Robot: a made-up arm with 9 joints.
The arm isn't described. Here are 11 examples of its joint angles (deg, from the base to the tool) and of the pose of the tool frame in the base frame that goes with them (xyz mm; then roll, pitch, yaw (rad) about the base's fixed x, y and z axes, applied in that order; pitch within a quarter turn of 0, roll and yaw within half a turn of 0).
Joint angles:
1: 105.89 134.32 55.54 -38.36 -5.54 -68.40 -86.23 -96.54 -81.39
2: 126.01 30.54 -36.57 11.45 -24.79 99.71 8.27 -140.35 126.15
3: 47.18 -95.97 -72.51 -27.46 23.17 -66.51 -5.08 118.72 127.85
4: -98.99 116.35 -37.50 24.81 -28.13 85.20 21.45 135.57 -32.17
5: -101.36 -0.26 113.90 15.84 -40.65 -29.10 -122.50 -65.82 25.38
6: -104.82 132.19 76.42 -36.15 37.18 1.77 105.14 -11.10 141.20
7: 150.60 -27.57 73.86 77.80 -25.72 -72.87 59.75 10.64 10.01
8: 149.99 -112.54 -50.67 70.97 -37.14 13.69 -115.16 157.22 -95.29
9: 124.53 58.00 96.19 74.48 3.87 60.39 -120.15 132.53 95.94
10: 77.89 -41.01 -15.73 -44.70 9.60 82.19 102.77 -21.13 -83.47
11: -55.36 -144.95 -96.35 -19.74 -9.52 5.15 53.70 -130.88 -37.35
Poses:
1: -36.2 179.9 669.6 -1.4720 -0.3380 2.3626
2: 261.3 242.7 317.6 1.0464 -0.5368 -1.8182
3: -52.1 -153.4 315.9 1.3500 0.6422 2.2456
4: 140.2 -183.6 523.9 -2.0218 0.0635 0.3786
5: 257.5 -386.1 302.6 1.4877 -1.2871 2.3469
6: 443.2 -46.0 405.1 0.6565 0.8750 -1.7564
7: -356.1 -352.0 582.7 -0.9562 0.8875 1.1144
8: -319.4 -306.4 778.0 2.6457 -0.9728 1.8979
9: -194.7 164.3 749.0 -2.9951 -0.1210 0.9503
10: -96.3 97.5 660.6 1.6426 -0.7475 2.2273
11: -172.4 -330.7 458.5 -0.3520 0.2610 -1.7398
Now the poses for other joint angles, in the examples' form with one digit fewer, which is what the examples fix.
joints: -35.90 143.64 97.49 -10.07 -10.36 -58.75 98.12 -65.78 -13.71
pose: 278 224 490 -0.939 -0.991 -0.521
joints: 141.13 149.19 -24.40 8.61 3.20 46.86 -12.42 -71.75 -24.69
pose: -2 34 397 -2.040 -0.219 1.327
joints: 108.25 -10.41 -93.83 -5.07 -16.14 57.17 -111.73 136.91 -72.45
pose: -91 404 653 2.836 0.262 0.045
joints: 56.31 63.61 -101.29 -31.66 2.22 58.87 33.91 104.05 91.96
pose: 139 30 232 1.450 -0.372 -2.690
